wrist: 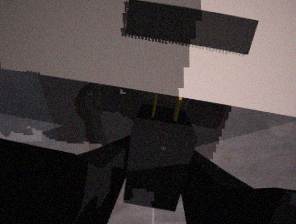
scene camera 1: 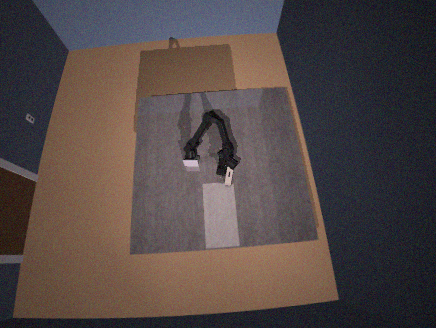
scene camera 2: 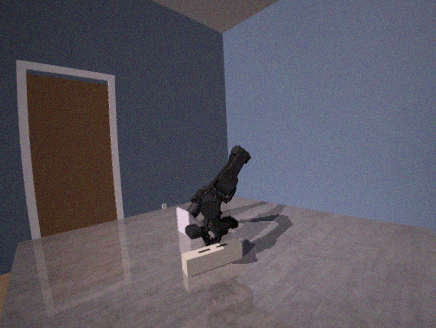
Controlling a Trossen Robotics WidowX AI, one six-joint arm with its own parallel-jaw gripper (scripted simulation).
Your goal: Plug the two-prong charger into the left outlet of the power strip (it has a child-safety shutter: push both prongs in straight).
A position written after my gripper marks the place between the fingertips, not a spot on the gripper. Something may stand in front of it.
My gripper [scene camera 2: 212, 248] holds a two-prong charger [wrist: 163, 141].
My gripper is seen too in the wrist view [wrist: 157, 145].
